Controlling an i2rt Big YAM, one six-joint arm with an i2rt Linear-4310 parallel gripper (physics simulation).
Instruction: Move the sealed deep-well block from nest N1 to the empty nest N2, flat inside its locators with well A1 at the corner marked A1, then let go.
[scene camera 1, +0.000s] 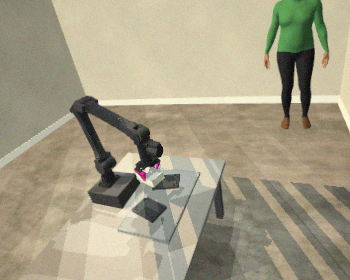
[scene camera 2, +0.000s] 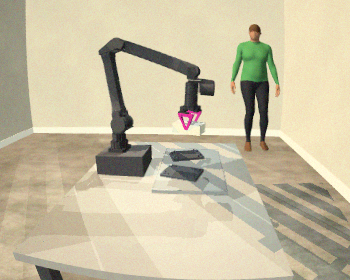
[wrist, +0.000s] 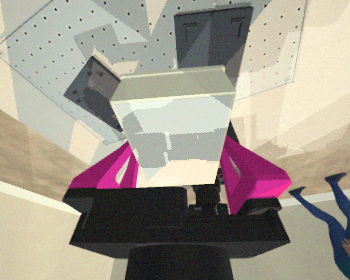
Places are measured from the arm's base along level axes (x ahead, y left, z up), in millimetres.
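Pixels of known places: gripper, fingertip midpoint: (scene camera 1: 150, 176) (scene camera 2: 189, 128) (wrist: 177, 136); arm's base at its link origin: (scene camera 1: 109, 181) (scene camera 2: 119, 149).
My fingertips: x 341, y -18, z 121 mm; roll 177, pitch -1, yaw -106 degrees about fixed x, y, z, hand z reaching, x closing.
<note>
Ahead of a thing's pixels: the offset from my fingertips to its top centre. Level surfaces: height alone.
The pale block {1 mm back, 1 mm left, 27 mm up} (scene camera 1: 154, 180) (scene camera 2: 196, 130) (wrist: 172, 135) is gripped between the magenta fingers of my gripper (scene camera 1: 149, 173) (scene camera 2: 189, 123) (wrist: 177, 136), which is shut on it. The block hangs in the air above the far end of the plate and touches neither nest. A near nest {24 mm back, 62 mm right, 177 mm down} (scene camera 1: 149, 209) (scene camera 2: 181, 173) and a far nest {28 mm back, 168 mm left, 173 mm down} (scene camera 1: 171, 182) (scene camera 2: 186, 155), both dark and flat, hold no block. In the wrist view one nest with L-shaped locators (wrist: 212, 37) is partly hidden behind the block, and another nest (wrist: 92, 90) lies turned at the left. Labels N1, N2 and A1 are not readable.
The nests lie on a thin perforated plate {9 mm ahead, 37 mm left, 194 mm down} (scene camera 1: 167, 231) (scene camera 2: 215, 187) (wrist: 150, 50) on the table {207 mm down} (scene camera 1: 90, 240) (scene camera 2: 150, 225). The dark robot base (scene camera 1: 113, 190) (scene camera 2: 124, 160) stands left of the plate. A person in green (scene camera 1: 297, 30) (scene camera 2: 256, 62) stands beyond the table.
</note>
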